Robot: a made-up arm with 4 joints. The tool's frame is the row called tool.
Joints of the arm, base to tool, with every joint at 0 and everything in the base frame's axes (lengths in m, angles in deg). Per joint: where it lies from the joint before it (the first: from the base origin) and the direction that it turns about. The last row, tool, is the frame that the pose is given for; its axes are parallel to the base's.
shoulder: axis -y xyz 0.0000 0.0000 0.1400
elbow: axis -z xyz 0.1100 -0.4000 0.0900
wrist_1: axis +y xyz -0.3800 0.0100 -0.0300
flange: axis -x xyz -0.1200 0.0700 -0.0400
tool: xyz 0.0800 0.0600 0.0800
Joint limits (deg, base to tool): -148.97..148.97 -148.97..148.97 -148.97..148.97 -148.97..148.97
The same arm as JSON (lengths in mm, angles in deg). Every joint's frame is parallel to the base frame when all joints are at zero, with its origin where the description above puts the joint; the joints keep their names.
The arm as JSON. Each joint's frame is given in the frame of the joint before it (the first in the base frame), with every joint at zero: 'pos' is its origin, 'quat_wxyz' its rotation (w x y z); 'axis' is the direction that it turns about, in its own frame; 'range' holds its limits. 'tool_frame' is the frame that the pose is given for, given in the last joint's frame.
{"length_unit": "mm", "angle_unit": "deg", "joints": [{"joint": "shoulder", "pos": [0.0, 0.0, 140.0], "quat_wxyz": [1.0, 0.0, 0.0, 0.0], "axis": "-y", "range": [-148.97, 148.97]}, {"joint": "elbow", "pos": [110.0, -400.0, 90.0], "quat_wxyz": [1.0, 0.0, 0.0, 0.0], "axis": "-z", "range": [-148.97, 148.97]}, {"joint": "wrist_1", "pos": [-380.0, 10.0, -30.0], "quat_wxyz": [1.0, 0.0, 0.0, 0.0], "axis": "+y", "range": [-148.97, 148.97]}, {"joint": "flange", "pos": [-120.0, 70.0, -40.0], "quat_wxyz": [1.0, 0.0, 0.0, 0.0], "axis": "-x", "range": [-148.97, 148.97]}], "tool_frame": {"pos": [80.0, 60.0, 80.0], "quat_wxyz": [1.0, 0.0, 0.0, 0.0]}}
